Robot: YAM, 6 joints.
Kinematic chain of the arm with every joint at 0, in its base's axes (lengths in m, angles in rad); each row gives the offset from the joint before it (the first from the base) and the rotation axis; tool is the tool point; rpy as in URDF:
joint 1: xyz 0 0 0.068 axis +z
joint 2: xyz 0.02 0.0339 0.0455 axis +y
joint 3: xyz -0.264 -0.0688 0 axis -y
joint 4: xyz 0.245 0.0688 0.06 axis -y
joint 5: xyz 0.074 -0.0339 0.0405 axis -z
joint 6: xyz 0.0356 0 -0.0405 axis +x
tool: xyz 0 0 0 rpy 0 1.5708 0
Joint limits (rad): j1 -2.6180..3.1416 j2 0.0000..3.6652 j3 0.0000..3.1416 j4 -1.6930..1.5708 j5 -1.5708..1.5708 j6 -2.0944..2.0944
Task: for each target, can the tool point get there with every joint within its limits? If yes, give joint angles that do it. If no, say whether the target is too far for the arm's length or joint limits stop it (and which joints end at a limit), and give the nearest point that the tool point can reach.
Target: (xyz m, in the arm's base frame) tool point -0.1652 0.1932 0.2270
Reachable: yes | joints 2.3623 1.2051 0.5311 0.4068 0.6438 0.5096
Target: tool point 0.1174 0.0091 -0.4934
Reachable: no: joint limits stop it (at a limit: joint 2) | nearest point 0.1520 0.0118 -0.3673 | short by 0.131 m
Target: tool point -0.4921 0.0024 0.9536
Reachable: no: too far | nearest point -0.3266 0.0016 0.6591 | short by 0.338 m
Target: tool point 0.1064 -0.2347 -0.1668
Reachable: yes | joints -1.1743 2.8411 0.9157 0.4856 -0.2117 -0.8265
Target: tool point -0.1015 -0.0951 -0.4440
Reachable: no: joint limits stop it (at a limit: joint 2) | nearest point -0.1156 -0.1083 -0.3689 | short by 0.078 m
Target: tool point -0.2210 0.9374 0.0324
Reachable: no: too far | nearest point -0.1477 0.6264 0.0599 | short by 0.321 m
